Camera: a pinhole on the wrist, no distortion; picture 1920 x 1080 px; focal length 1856.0 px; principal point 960.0 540.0 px. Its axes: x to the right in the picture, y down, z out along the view. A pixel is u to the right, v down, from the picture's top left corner.
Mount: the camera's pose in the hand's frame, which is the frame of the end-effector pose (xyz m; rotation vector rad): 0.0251 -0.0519 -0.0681 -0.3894 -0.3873 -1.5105
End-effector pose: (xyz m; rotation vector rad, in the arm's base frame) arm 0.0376 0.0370 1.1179 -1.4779 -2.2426 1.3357
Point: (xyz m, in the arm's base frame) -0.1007 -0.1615 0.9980
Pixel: 1796.3 79.3
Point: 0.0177 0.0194 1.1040
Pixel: 1045.9 127.4
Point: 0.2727 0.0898 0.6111
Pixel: outside the picture
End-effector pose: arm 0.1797 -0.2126 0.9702 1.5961 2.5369 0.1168
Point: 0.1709 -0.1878 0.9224
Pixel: 1142.0 616.4
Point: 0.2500 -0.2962 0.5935
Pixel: 1824.9 71.0
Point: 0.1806 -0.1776 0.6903
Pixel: 1781.2 693.7
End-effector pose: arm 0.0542 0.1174 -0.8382 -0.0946 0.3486 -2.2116
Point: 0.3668 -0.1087 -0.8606
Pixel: outside the picture
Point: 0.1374 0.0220 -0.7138
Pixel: 868.3 490.9
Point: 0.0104 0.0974 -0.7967
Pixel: 1585.7 819.6
